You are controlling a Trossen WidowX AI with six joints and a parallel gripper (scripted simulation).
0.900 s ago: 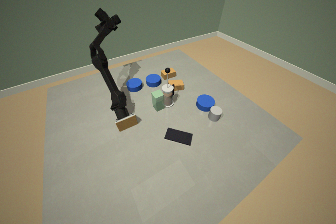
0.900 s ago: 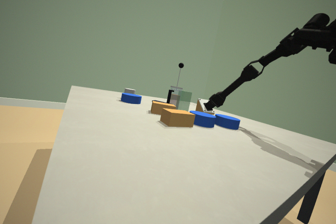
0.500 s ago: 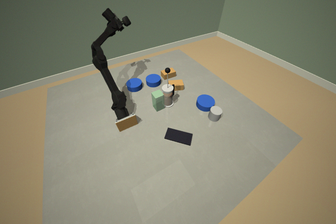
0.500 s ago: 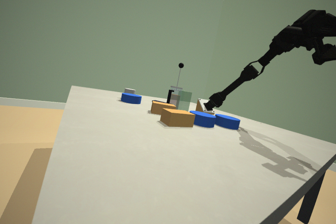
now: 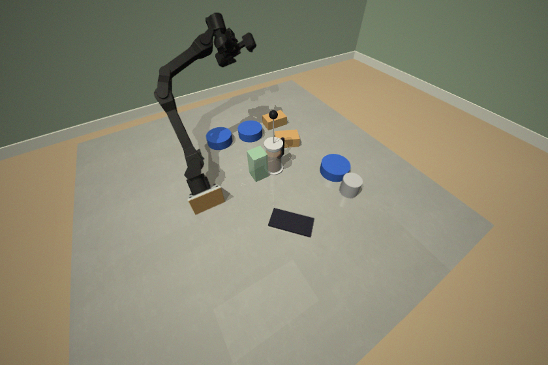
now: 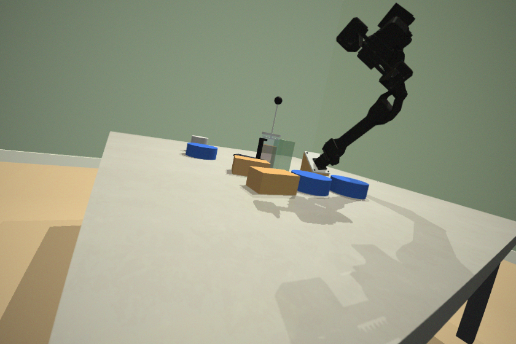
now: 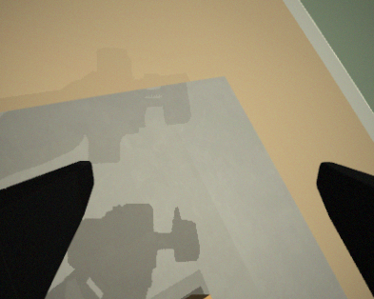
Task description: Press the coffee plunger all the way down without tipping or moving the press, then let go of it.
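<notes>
Now: gripper tip 41 cm to the left of the glass coffee press, 18 cm above it and 11 cm past it. From my gripper tip the other things lie so: grey cylinder 69 cm to the right, 28 cm below, 4 cm ahead; then flat black plate 67 cm to the right, 32 cm below, 23 cm behind; then pale green block 42 cm to the right, 26 cm below, 20 cm behind.
</notes>
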